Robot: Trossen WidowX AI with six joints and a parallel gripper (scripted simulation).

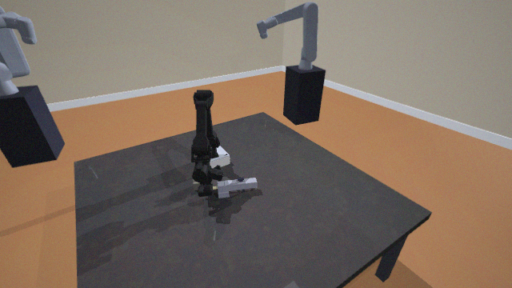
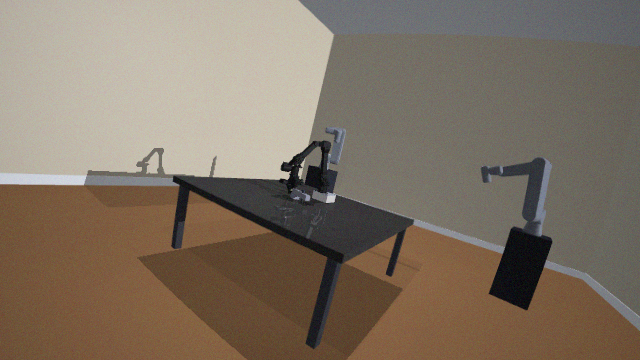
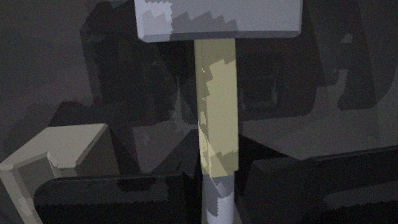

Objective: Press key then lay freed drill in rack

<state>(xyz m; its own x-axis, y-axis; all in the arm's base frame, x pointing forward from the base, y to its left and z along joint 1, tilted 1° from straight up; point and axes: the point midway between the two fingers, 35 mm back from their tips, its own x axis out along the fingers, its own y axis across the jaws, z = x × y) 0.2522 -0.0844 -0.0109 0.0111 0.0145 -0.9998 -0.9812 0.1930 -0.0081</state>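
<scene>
The drill lies 4 cm to the left of my gripper tip, 3 cm above it and 1 cm ahead of it. Round my gripper tip: small key: 16 cm to the left, 4 cm above, 3 cm ahead; then rack: 8 cm behind, 1 cm to the right, 1 cm above; then grey housing block: 13 cm to the left, 3 cm above, 2 cm ahead.
</scene>
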